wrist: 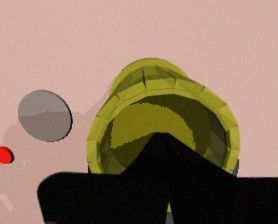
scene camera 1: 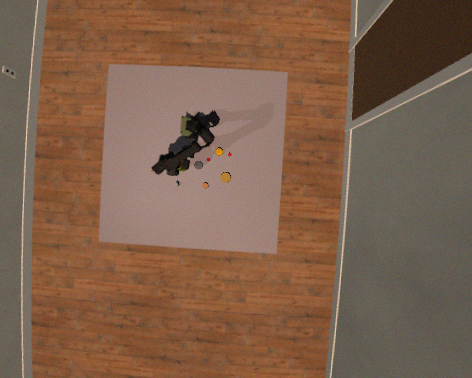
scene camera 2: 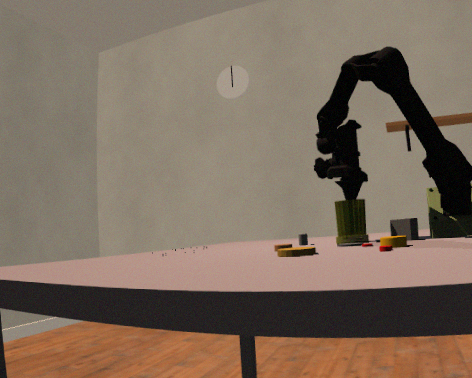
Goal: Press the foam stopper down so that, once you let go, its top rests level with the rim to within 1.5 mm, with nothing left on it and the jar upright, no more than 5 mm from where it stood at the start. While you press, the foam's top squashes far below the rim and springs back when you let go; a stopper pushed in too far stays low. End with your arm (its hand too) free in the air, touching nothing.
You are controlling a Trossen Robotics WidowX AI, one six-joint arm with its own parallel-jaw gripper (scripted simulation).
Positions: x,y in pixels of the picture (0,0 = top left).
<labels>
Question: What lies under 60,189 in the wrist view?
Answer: My gripper.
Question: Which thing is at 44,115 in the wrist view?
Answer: A grey disc.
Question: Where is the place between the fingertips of my gripper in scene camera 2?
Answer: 350,208
</labels>
